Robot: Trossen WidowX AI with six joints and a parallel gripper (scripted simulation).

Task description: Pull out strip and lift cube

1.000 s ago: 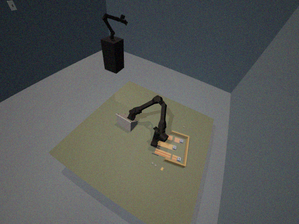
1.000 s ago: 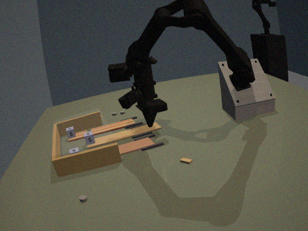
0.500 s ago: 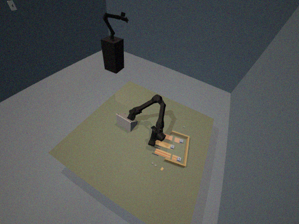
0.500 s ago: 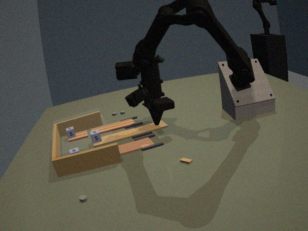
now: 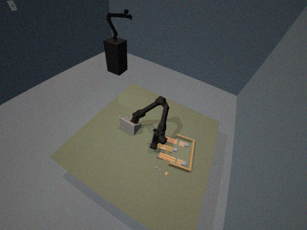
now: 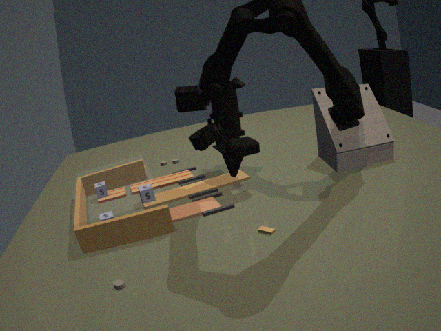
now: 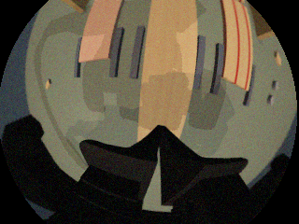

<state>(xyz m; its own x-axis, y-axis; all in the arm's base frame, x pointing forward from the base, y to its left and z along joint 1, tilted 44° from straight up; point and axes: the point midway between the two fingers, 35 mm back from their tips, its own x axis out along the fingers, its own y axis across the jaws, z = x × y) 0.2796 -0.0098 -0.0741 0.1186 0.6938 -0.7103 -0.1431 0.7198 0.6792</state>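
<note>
The tan strip is 9 cm ahead of my gripper tip and 2 cm to the left of it. Round my gripper tip: pink strip: 13 cm ahead, 12 cm to the left; then small orange block: 1 cm ahead, 27 cm to the left.
</note>
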